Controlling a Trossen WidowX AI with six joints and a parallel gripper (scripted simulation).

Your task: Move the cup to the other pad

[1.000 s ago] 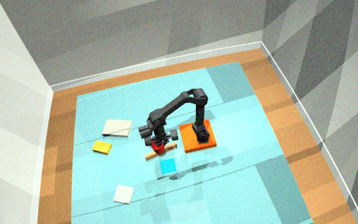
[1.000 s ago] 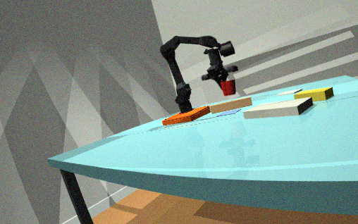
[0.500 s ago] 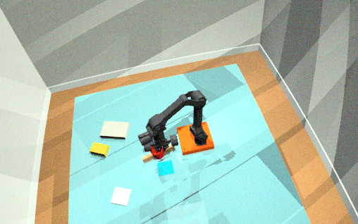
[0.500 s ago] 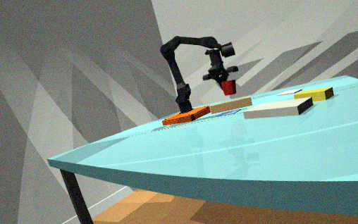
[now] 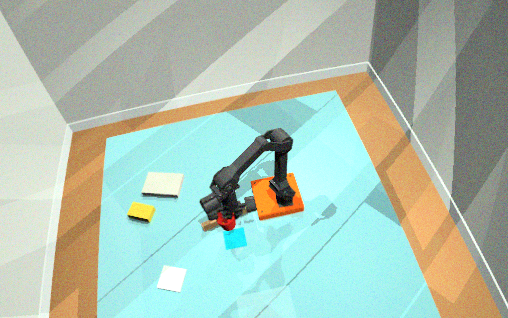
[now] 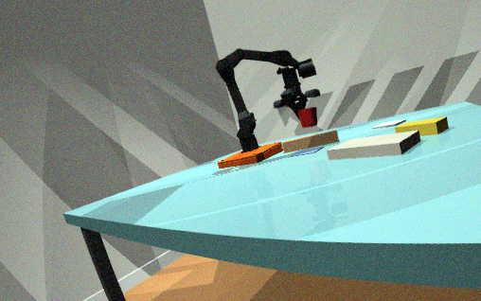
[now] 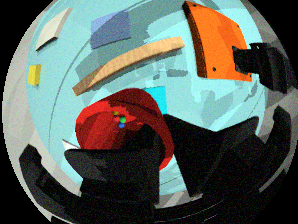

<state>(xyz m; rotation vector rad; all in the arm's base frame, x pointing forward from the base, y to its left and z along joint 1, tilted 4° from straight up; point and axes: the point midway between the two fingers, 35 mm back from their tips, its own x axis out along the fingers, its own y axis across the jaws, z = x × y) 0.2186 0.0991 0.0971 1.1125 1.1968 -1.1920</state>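
Right now the wooden bar is 9 cm below my gripper tip, 6 cm to the right of it and 5 cm ahead of it. Round my gripper tip: red cup (3 cm ahead); yellow block (43 cm ahead, 16 cm to the right, 9 cm below); pale blue pad (16 cm to the right, 11 cm below, 8 cm ahead).
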